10 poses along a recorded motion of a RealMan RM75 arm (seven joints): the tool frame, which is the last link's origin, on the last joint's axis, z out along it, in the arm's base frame.
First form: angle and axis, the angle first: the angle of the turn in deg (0 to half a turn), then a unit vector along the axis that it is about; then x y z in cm.
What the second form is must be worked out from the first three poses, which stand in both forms.
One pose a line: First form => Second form
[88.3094 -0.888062 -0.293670 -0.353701 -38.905 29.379 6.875] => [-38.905 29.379 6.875 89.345 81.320 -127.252]
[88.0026 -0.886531 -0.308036 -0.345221 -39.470 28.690 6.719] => [-39.470 28.690 6.719 90.722 81.380 -127.598]
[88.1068 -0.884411 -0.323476 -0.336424 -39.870 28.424 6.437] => [-39.870 28.424 6.437 92.061 81.809 -128.120]
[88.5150 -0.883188 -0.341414 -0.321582 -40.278 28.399 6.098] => [-40.278 28.399 6.098 93.736 82.724 -128.534]
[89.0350 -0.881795 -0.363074 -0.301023 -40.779 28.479 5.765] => [-40.779 28.479 5.765 95.891 83.919 -128.868]
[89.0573 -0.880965 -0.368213 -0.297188 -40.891 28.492 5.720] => [-40.891 28.492 5.720 96.388 84.070 -128.979]
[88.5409 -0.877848 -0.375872 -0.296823 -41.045 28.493 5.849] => [-41.045 28.493 5.849 97.041 83.608 -129.318]
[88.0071 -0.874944 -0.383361 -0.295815 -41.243 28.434 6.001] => [-41.243 28.434 6.001 97.716 83.152 -129.606]
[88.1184 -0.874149 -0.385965 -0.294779 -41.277 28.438 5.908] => [-41.277 28.438 5.908 97.902 83.288 -129.744]
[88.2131 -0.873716 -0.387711 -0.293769 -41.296 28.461 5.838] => [-41.296 28.461 5.838 98.035 83.408 -129.823]
